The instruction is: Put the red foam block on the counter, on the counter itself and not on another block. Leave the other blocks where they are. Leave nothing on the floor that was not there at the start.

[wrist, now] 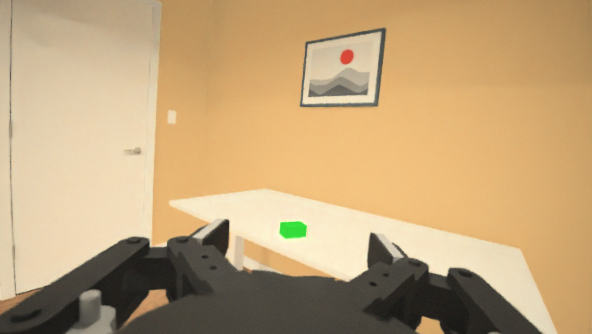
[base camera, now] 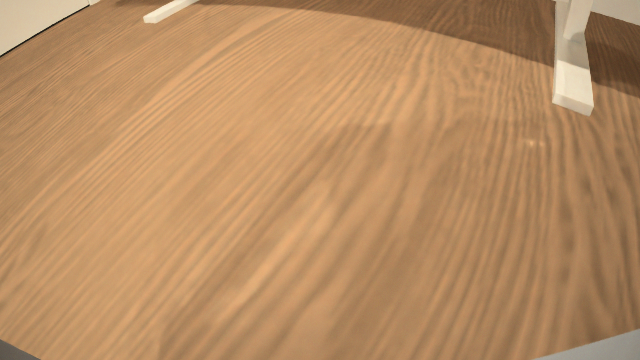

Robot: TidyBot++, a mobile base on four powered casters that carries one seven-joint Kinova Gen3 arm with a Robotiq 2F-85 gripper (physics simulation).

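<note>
The red foam block does not show in the base camera view or in the wrist view. The counter does not show in either view. A green block lies on a white table in the wrist view, near the table's front edge and left of its middle. My gripper is open with its fingers wide apart and holds no block. The green block shows between the two fingertips, but it is well beyond them.
Two white table feet stand on the wooden floor, at the upper right and upper left of the base camera view. A white door is at the left in the wrist view. A framed picture hangs above the table.
</note>
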